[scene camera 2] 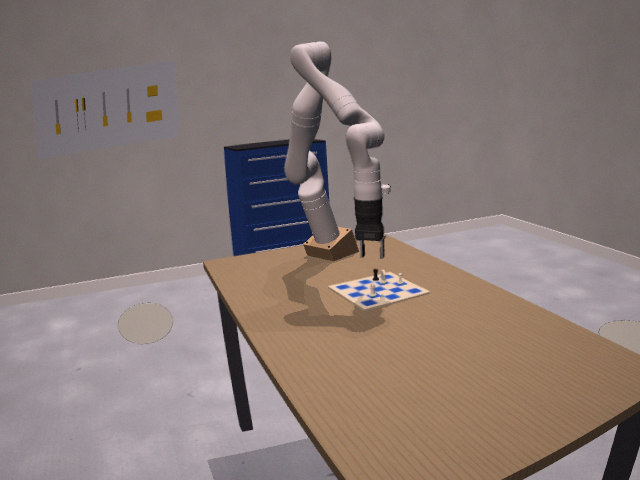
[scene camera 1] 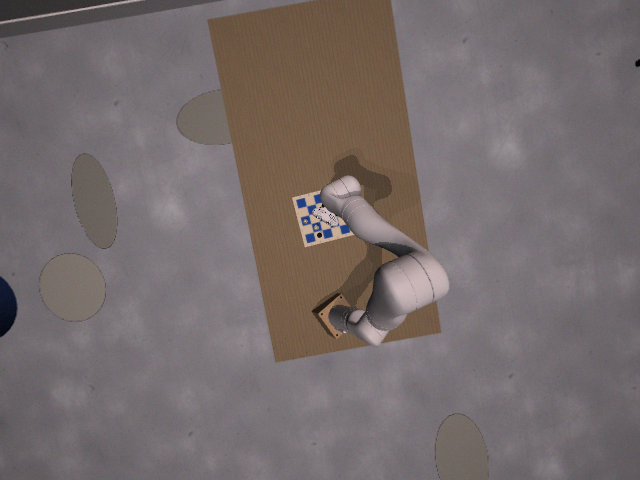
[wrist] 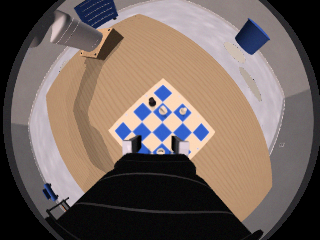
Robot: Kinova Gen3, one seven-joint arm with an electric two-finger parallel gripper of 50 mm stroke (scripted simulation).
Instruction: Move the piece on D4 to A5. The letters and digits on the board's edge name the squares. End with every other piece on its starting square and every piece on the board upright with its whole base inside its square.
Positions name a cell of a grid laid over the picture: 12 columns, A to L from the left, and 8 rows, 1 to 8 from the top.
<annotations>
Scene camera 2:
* my gripper: G5
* blue-and-cream chessboard: G5
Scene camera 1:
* blue-and-cream chessboard: F4
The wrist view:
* my gripper: F5
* blue-and-cream chessboard: F5
</annotations>
